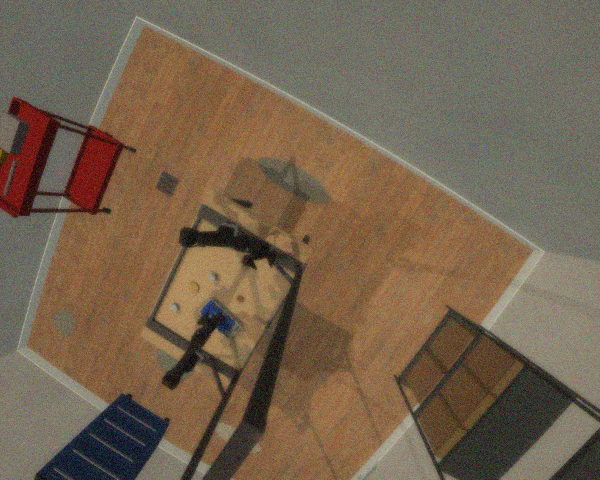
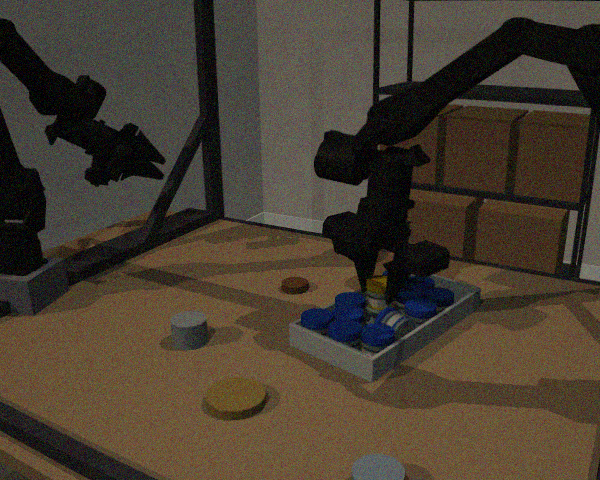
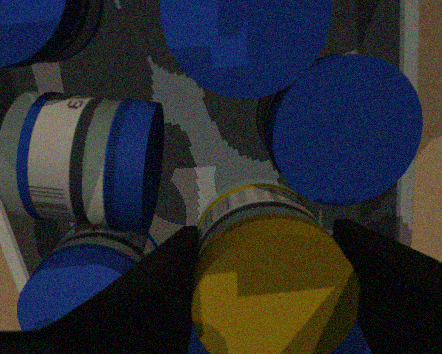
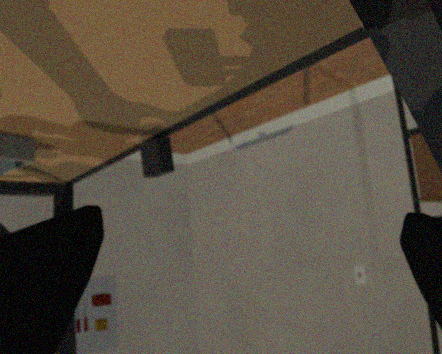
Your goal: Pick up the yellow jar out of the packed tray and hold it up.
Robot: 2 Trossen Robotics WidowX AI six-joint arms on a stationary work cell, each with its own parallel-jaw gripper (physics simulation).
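Pixels of known places: left gripper, fingertip midpoint: (image 2: 376, 297) (image 3: 265, 236); right gripper, fingertip midpoint: (image 1: 264, 268) (image 2: 164, 169) (image 4: 253, 224); left arm's base, origin of the base link: (image 1: 194, 357); right arm's base, origin of the base link: (image 1: 228, 232) (image 2: 21, 266).
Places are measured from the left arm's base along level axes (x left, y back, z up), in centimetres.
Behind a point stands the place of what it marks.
Note:
The yellow jar (image 2: 376, 285) {x 8.3, y -36.2, z 2.4 cm} (image 3: 270, 285) {x 7.3, y -36.5, z 2.4 cm} is upright between the fingers of my left gripper (image 2: 377, 294) {x 7.3, y -36.8, z 0.0 cm} (image 3: 265, 236) {x 7.3, y -36.8, z 0.0 cm}, which is shut on it. Its lid stands a little above the neighbouring blue lids, and the pale body shows below the lid. The jar is still over the grey tray (image 2: 330, 347) (image 3: 408, 100), among several blue-lidded jars (image 2: 377, 335) {x 16.3, y -29.8, z 0.1 cm} (image 3: 347, 130) {x 10.3, y -39.3, z 0.1 cm}. One blue-lidded jar (image 2: 392, 320) {x 11.2, y -31.2, z -0.2 cm} (image 3: 90, 160) {x 10.4, y -32.1, z 0.1 cm} lies on its side. Whether the yellow jar's base touches the tray floor is hidden. My right gripper (image 1: 261, 260) {x 8.4, y -86.9, z 11.4 cm} (image 2: 162, 169) {x 8.4, y -86.9, z 11.4 cm} (image 4: 253, 224) {x 8.4, y -86.9, z 11.4 cm} is open and empty, high above the table.
A yellow disc (image 1: 194, 286) {x 33.5, y -38.2, z -3.2 cm} (image 2: 235, 397) {x 34.2, y -36.4, z -3.2 cm}, a grey cylinder (image 1: 212, 276) {x 28.8, y -54.2, z -0.9 cm} (image 2: 189, 330) {x 29.9, y -50.8, z -1.4 cm}, a second grey cylinder (image 1: 174, 306) {x 34.3, y -17.2, z -2.0 cm} (image 2: 377, 470) {x 34.0, y -16.1, z -2.0 cm} and a red-brown disc (image 1: 240, 298) {x 5.9, y -55.4, z -3.2 cm} (image 2: 294, 285) {x 7.0, y -53.6, z -3.2 cm} stand on the table outside the tray. A dark frame post (image 2: 207, 100) {x -7.9, y -93.5, z 22.4 cm} rises behind.

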